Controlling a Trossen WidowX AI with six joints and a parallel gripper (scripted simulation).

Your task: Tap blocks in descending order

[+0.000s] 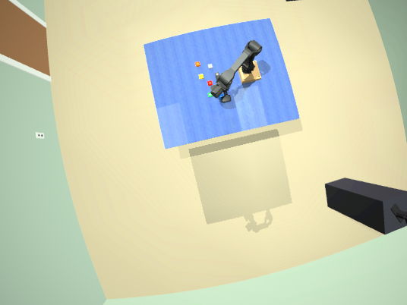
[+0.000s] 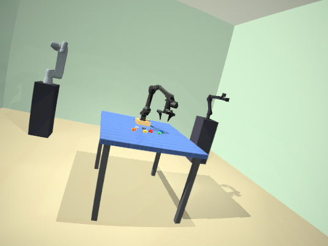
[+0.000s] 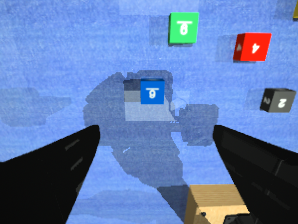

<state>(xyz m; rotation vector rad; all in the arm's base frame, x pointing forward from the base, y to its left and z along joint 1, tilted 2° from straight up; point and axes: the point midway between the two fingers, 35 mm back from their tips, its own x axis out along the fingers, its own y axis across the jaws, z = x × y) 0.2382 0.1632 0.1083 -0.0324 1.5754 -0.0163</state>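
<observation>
Right now the green block is 12 cm below my gripper tip, 8 cm ahead of it and 4 cm to the right of it. From my gripper tip the other things lie so: red block: 13 cm to the right, 12 cm below, 6 cm ahead; then dark grey block: 18 cm to the right, 12 cm below, 1 cm behind; then blue block: 12 cm below.
</observation>
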